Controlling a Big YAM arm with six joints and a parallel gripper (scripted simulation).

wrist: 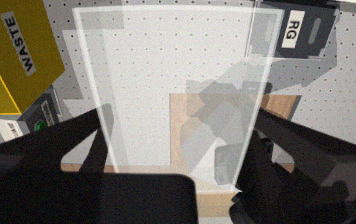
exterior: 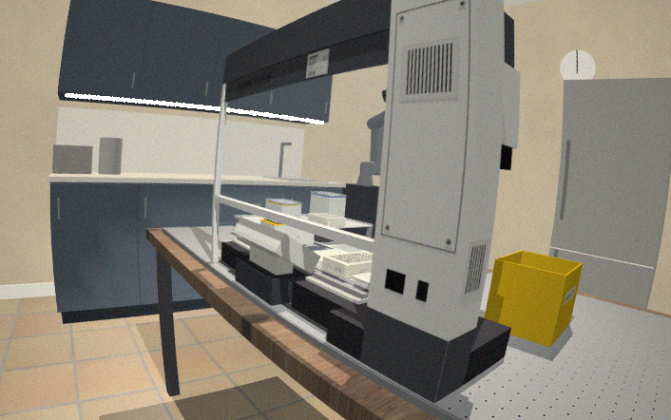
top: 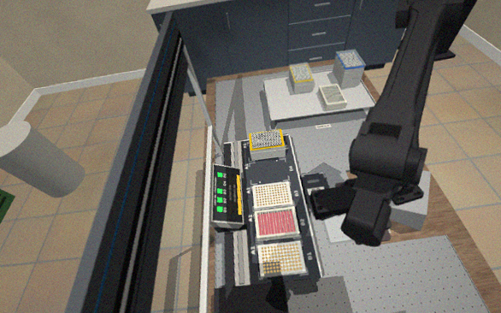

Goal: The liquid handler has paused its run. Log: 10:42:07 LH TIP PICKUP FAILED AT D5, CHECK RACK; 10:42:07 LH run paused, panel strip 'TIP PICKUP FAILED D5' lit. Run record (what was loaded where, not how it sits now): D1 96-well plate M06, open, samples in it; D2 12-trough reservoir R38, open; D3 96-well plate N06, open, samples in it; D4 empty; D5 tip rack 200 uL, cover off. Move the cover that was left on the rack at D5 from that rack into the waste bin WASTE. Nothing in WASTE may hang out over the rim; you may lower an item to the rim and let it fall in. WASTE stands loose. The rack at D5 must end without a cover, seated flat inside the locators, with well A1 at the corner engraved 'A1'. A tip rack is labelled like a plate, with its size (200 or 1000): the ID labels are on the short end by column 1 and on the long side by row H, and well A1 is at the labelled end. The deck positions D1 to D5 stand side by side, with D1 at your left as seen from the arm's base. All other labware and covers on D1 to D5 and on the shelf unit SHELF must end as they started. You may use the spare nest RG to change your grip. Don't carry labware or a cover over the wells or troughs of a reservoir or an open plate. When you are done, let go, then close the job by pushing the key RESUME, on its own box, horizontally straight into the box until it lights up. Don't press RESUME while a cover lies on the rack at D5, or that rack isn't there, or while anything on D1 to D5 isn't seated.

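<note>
My hand is 3 cm short of the yellow waste bin, 28 cm to the right of it and 19 cm above it. The rest, counted from my hand: clear cover: 1 cm above; spare nest RG: 1 cm behind, 19 cm to the right, 23 cm below; green resume key: 12 cm behind, 25 cm to the left, 15 cm below.
</note>
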